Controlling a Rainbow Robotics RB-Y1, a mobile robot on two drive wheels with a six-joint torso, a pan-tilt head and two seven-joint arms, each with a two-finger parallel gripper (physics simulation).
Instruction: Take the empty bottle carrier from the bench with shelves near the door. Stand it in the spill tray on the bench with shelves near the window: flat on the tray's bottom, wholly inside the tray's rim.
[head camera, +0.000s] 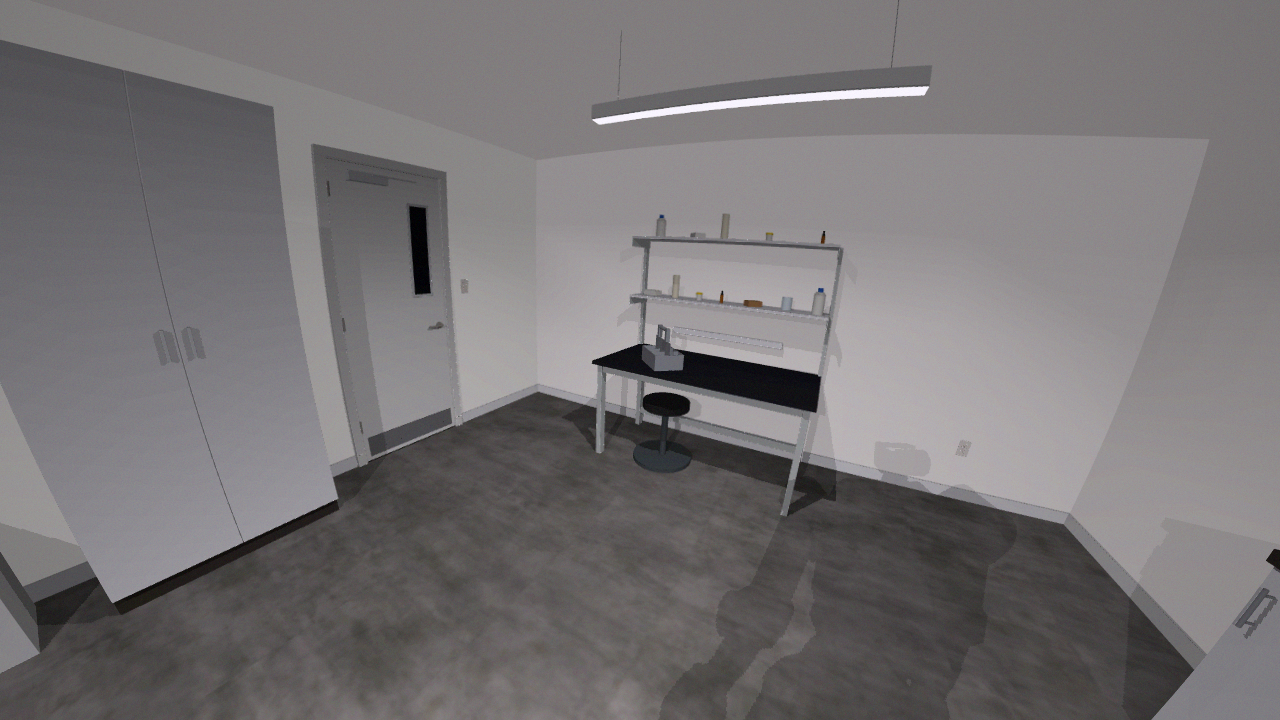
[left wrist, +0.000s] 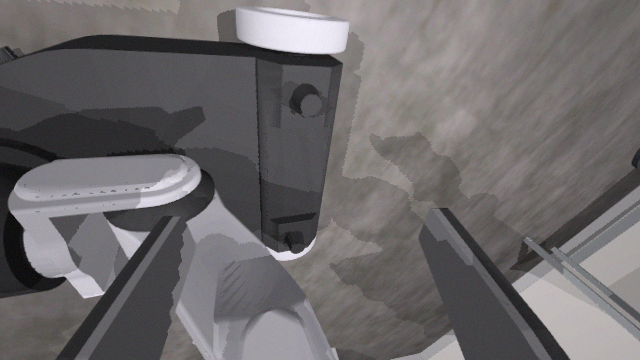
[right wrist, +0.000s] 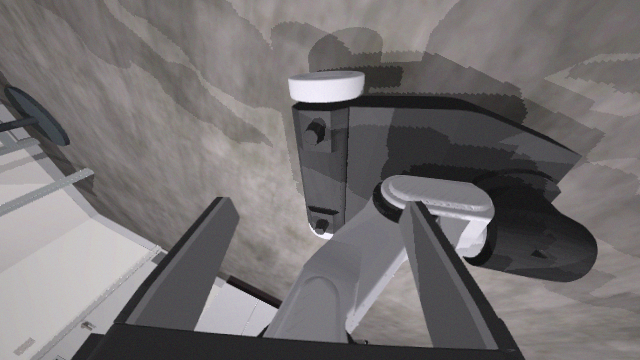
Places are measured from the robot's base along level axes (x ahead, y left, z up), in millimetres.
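Pixels of known places: left gripper, fingertip midpoint: (left wrist: 310, 227); right gripper, fingertip midpoint: (right wrist: 316, 209).
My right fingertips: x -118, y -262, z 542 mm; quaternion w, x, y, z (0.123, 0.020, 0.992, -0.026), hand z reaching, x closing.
Note:
Behind a point stands the place of what it marks.
The grey bottle carrier (head camera: 662, 359) @(x 2206, y -28, z 845 mm) with its upright handle stands on the left part of the black-topped bench with shelves (head camera: 751, 379) @(x 2161, y -636, z 762 mm), across the room near the door (head camera: 389, 313) @(x 2126, y 1934, z 1062 mm). The spill tray and the bench near the window do not show in the head view. My left gripper (left wrist: 310, 227) @(x -92, y 233, z 545 mm) is open, with floor and my own base seen between and beyond its fingers. My right gripper (right wrist: 316, 209) @(x -118, y -262, z 542 mm) is open and empty too, over my base and the floor. Both grippers are far from the carrier.
A round stool (head camera: 665, 404) @(x 2292, y -76, z 483 mm) stands at the front of the bench, below the carrier. Bottles and jars stand on the two shelves. A tall cabinet (head camera: 205, 313) @(x 1007, y 1929, z 1230 mm) stands at the left. A cabinet with a handle (head camera: 1239, 653) @(x 418, y -1704, z 599 mm) shows at the lower right.

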